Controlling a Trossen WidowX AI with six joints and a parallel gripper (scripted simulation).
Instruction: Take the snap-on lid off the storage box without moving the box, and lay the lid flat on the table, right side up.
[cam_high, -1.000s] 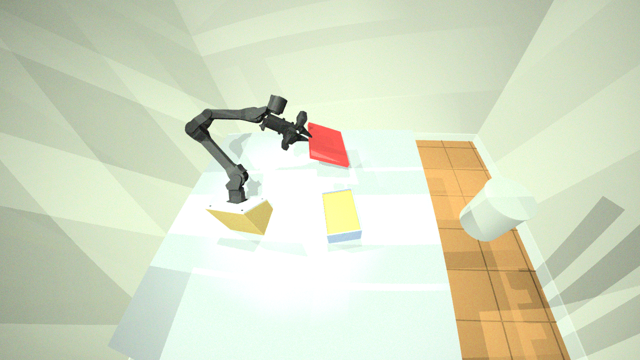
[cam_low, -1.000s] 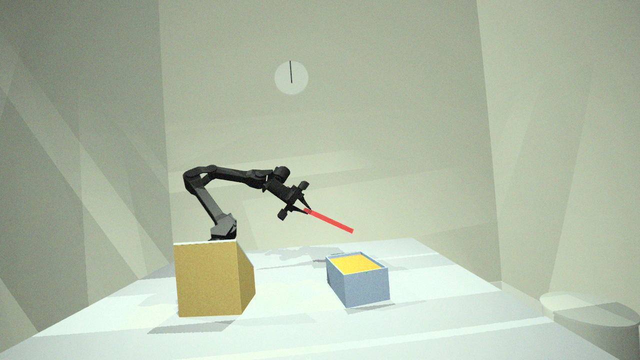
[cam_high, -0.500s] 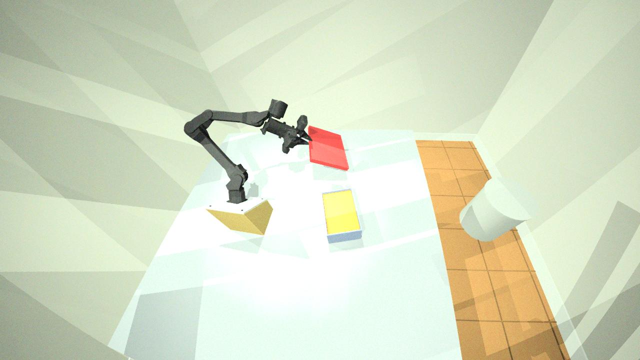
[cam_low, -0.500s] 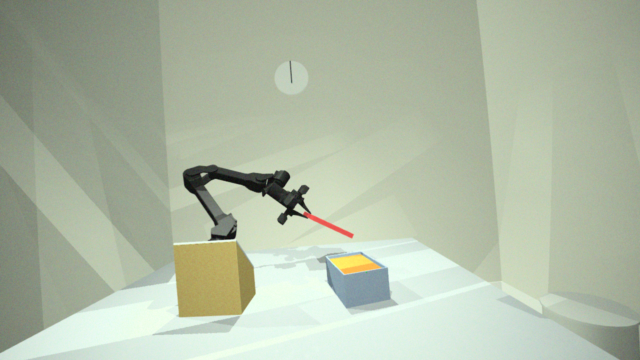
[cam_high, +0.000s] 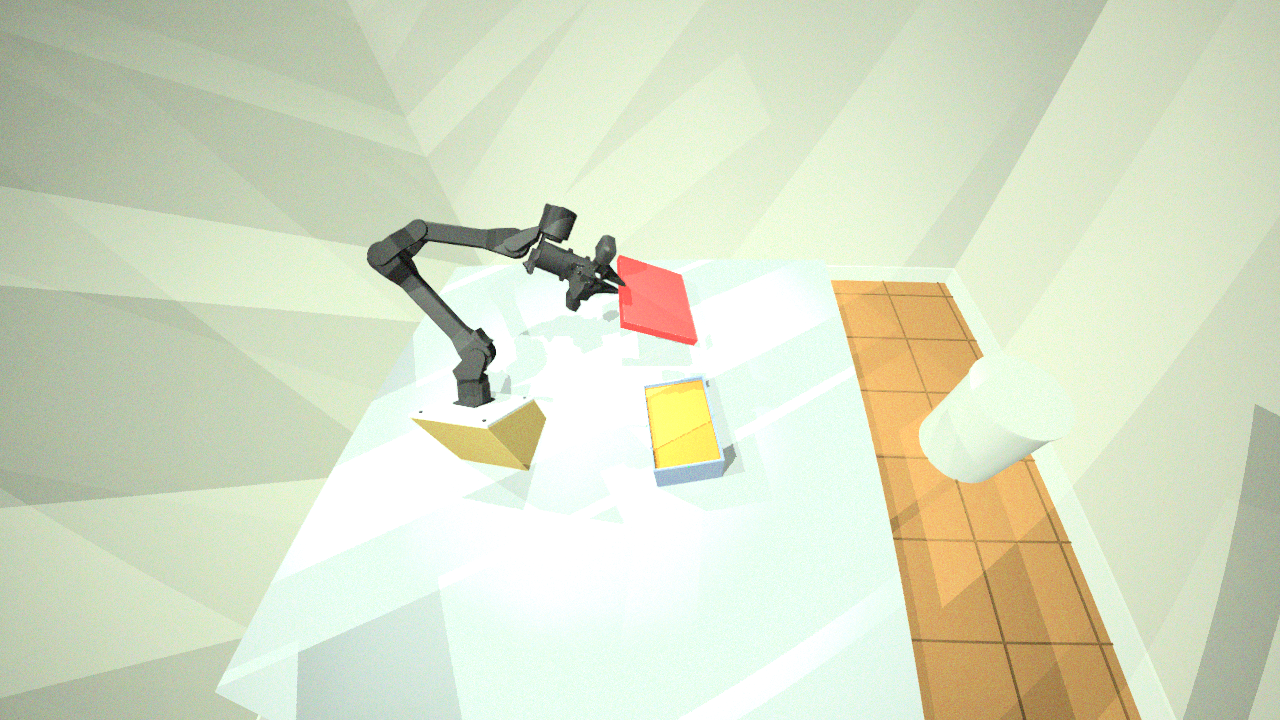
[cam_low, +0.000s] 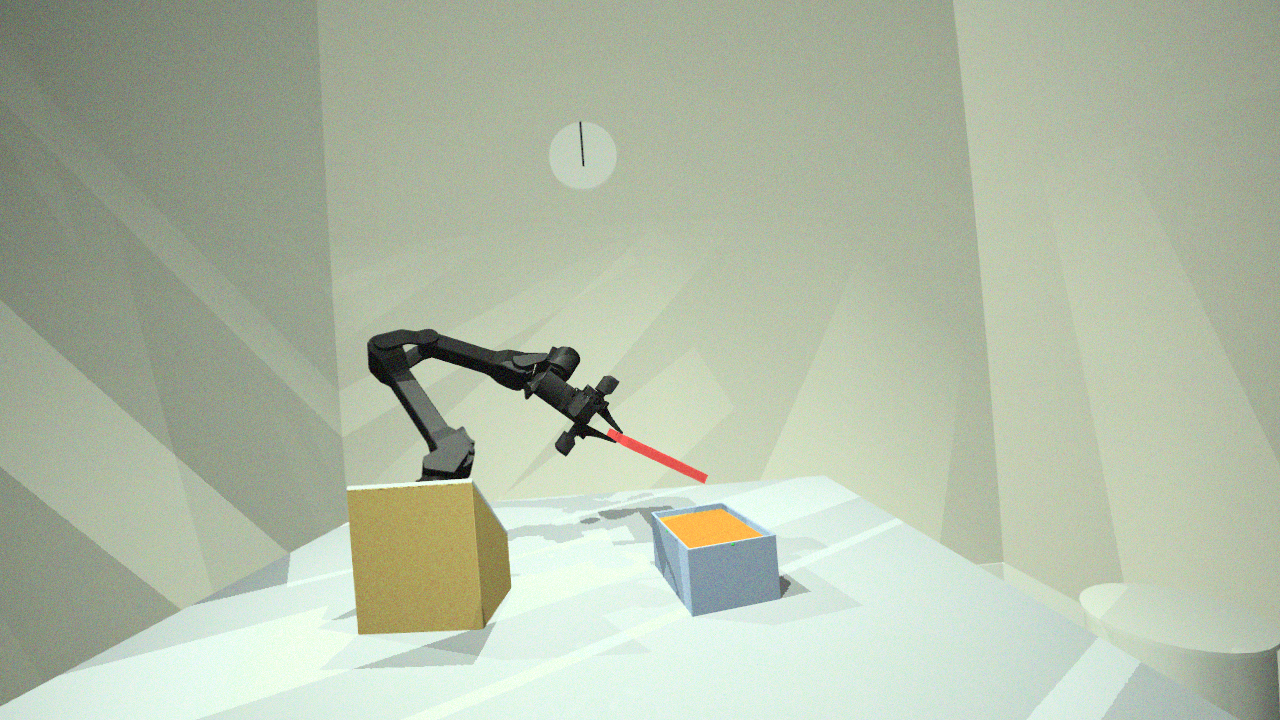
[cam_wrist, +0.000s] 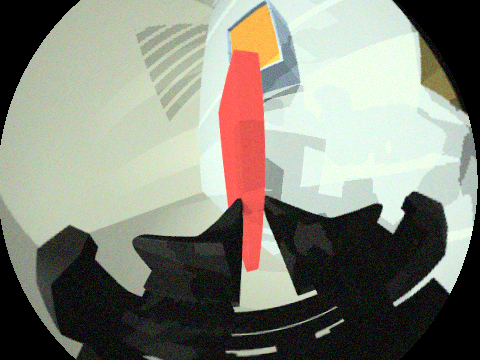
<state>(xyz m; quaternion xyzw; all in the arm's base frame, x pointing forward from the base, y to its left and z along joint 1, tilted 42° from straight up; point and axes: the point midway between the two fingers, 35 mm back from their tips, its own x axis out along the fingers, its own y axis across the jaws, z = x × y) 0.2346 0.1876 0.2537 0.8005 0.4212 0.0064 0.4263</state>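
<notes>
Now: the red lid 70 mm ahead of my gripper tip, 40 mm below it and 20 mm to the left of it. Round my gripper tip: storage box (240 mm to the right, 180 mm ahead, 160 mm below).
</notes>
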